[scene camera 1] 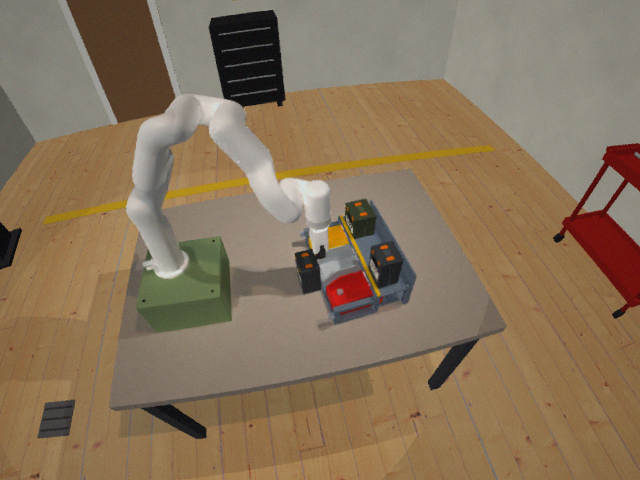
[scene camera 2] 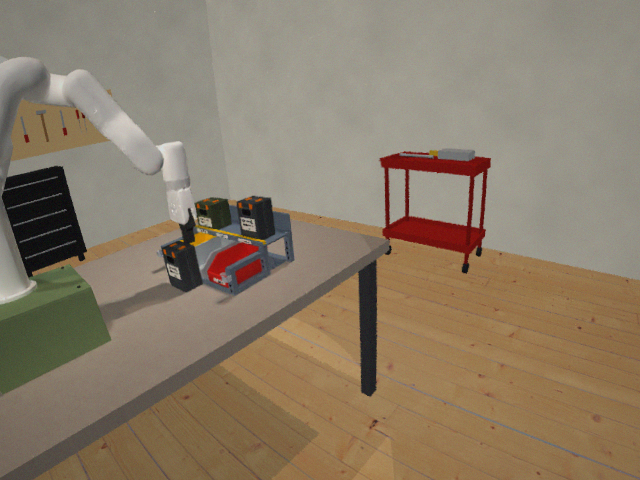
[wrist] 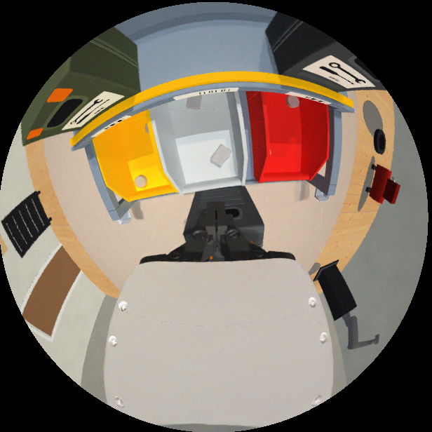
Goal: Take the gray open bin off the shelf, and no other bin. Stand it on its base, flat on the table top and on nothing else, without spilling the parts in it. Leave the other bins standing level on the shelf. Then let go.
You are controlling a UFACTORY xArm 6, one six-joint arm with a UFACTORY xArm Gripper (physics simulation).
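Frame: origin at the arm's base, x ahead, y right, z down, level; centimetres.
Seen in the pictures: gripper, fingertip midpoint: (scene camera 1: pixel 320 256) (scene camera 2: pixel 189 242); arm's base at its link origin: (scene camera 1: pixel 172 264) (scene camera 2: pixel 13 293).
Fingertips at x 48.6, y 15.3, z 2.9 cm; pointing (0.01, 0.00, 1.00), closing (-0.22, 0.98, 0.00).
Offsets run from my fingertips to a thing's middle. "spot": to the spot under its first point. Level surfaces: height alone.
The gray open bin {dx +8.0, dy +0.1, dz +8.1 cm} (scene camera 1: pixel 336 262) (scene camera 2: pixel 210 250) (wrist: pixel 200 150) sits on the shelf {spot: dx +23.0, dy +18.6, dz -3.0 cm} (scene camera 1: pixel 409 268) (scene camera 2: pixel 285 219) (wrist: pixel 210 47), in the middle slot below the yellow rail, with small gray parts in it. The yellow bin {dx +9.6, dy -10.2, dz +8.1 cm} (scene camera 1: pixel 337 237) (wrist: pixel 117 155) and the red bin (scene camera 1: pixel 347 290) (scene camera 2: pixel 235 262) (wrist: pixel 287 145) sit on either side of it. My gripper (scene camera 1: pixel 321 252) (scene camera 2: pixel 188 238) (wrist: pixel 216 214) is shut and empty, pointing down close to the top of a black case {dx -4.9, dy +0.0, dz +5.9 cm} (scene camera 1: pixel 308 276) (scene camera 2: pixel 181 271) (wrist: pixel 251 215). I cannot tell whether they touch.
That black case stands upright on the table {dz +12.5 cm} (scene camera 1: pixel 258 351) (scene camera 2: pixel 206 330), right in front of the gray bin. A dark green case {dx +19.3, dy -8.4, dz -2.5 cm} (scene camera 1: pixel 361 222) (scene camera 2: pixel 217 212) (wrist: pixel 95 72) and another black case {dx +16.1, dy +14.5, dz -3.8 cm} (scene camera 1: pixel 387 266) (scene camera 2: pixel 258 221) (wrist: pixel 305 47) stand on the shelf's upper board.
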